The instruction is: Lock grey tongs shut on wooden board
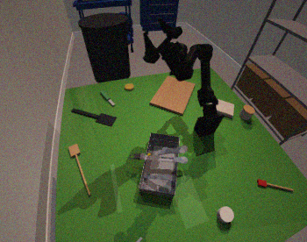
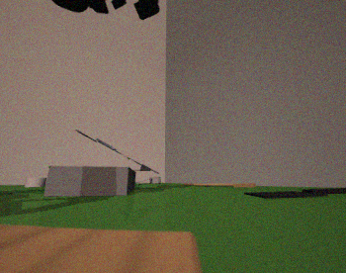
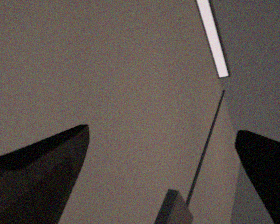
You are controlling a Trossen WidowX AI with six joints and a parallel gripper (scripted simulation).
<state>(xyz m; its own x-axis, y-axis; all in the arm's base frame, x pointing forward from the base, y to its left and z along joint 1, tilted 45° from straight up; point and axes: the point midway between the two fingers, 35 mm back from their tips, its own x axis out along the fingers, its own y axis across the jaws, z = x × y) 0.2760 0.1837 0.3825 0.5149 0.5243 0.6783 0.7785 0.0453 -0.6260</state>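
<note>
Right now the grey roasting tin is 1 cm ahead of my gripper tip, 28 cm to the left of it and 53 cm below it. The rest, counted from my gripper tip: black spatula: 33 cm ahead, 13 cm to the right, 56 cm below; then green-handled item: 23 cm ahead, 27 cm to the right, 56 cm below; then wooden board: 25 cm behind, 22 cm to the right, 56 cm below.
</note>
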